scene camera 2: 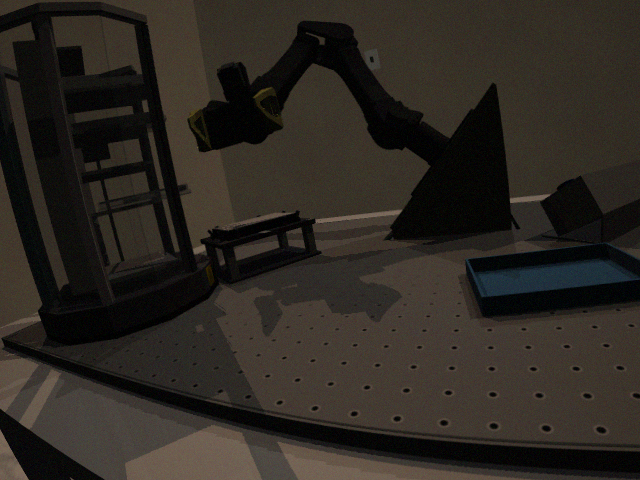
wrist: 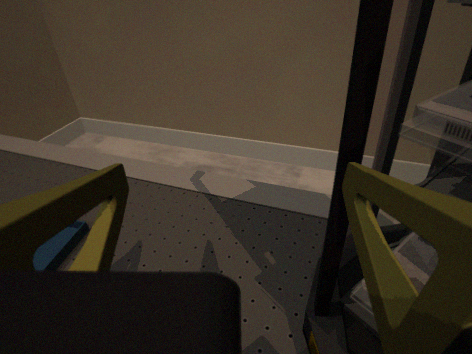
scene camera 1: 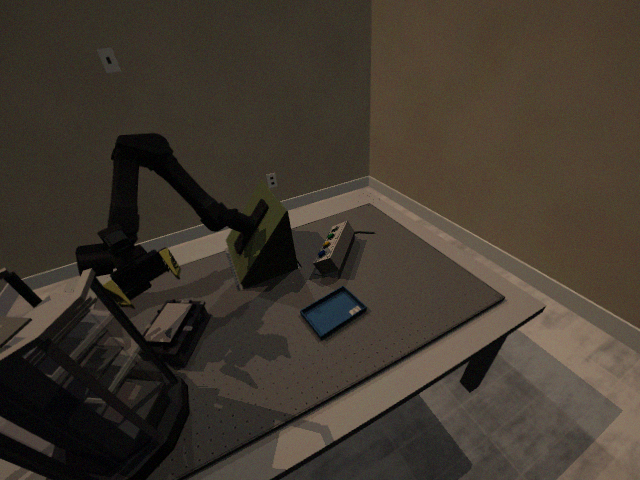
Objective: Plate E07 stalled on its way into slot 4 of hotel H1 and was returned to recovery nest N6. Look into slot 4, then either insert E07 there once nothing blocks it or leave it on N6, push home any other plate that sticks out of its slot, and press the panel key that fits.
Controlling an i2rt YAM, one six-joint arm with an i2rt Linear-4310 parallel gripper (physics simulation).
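Places are measured from the arm's base along level axes (x ahead, y left, z up), in millimetres.
Pixels of known places: gripper, between the fingertips: (scene camera 2: pixel 221 112) (wrist: pixel 235 175) (scene camera 1: pixel 156 291); arm's base, origin of its link: (scene camera 2: pixel 445 155) (scene camera 1: pixel 251 227).
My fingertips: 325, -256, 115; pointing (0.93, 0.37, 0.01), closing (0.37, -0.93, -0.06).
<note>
Ahead of a thing's pixels: the offset from my fingertips to its middle, as dx, dy, dz. Level surfaces: height alone.
My gripper (scene camera 1: pixel 154 290) (scene camera 2: pixel 242 137) (wrist: pixel 235 175) is open and empty, raised beside the hotel and above the nest's level. The hotel {+99, -157, -43} (scene camera 1: pixel 129 323) (scene camera 2: pixel 164 149) (wrist: pixel 357 100) is a dark open frame with several shelf levels. A clear plate (scene camera 2: pixel 181 189) (wrist: pixel 435 122) sticks out past its post at a middle level; I cannot tell which slot. Another clear plate {+59, -129, -93} (wrist: pixel 410 270) lies low in the hotel. A pale plate {-82, -42, -172} (scene camera 1: pixel 170 320) (scene camera 2: pixel 255 223) lies on the dark raised nest {-82, -42, -202} (scene camera 1: pixel 199 330) (scene camera 2: pixel 230 263); its label is unreadable. The key panel {-166, +497, -198} (scene camera 1: pixel 338 250) (scene camera 2: pixel 573 206) shows blue, yellow, green and dark keys in scene camera 1.
A blue tray {+52, +369, -231} (scene camera 1: pixel 343 327) (scene camera 2: pixel 558 303) (wrist: pixel 60 245) lies on the perforated board {dz -239} (scene camera 1: pixel 413 289) (scene camera 2: pixel 330 361) (wrist: pixel 175 225). The arm's wedge-shaped mount (scene camera 1: pixel 273 255) (scene camera 2: pixel 465 191) stands between the nest and the panel. The hotel's dark upright stands close beside the right finger in the wrist view.
</note>
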